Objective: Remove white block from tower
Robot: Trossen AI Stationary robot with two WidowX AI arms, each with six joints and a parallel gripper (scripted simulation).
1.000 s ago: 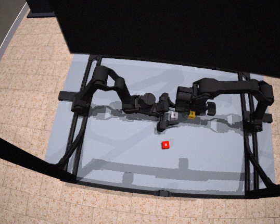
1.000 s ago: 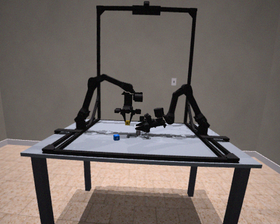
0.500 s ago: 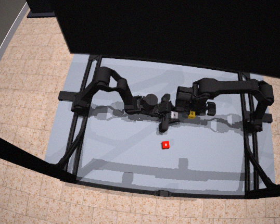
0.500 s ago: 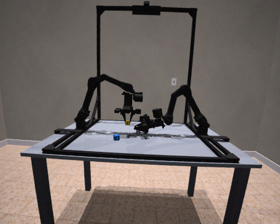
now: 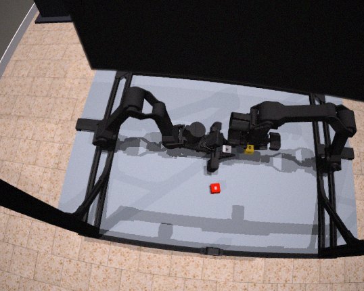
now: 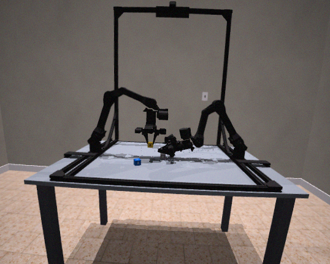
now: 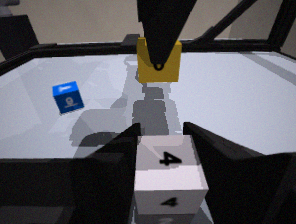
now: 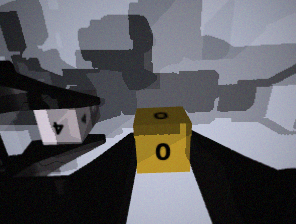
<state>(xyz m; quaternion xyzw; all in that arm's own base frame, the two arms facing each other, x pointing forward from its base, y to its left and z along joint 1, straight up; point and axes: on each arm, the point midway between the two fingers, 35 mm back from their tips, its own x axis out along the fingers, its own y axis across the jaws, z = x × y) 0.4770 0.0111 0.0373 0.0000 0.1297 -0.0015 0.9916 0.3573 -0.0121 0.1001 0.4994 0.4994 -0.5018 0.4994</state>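
Now: right hand 4 cm above the yellow block.
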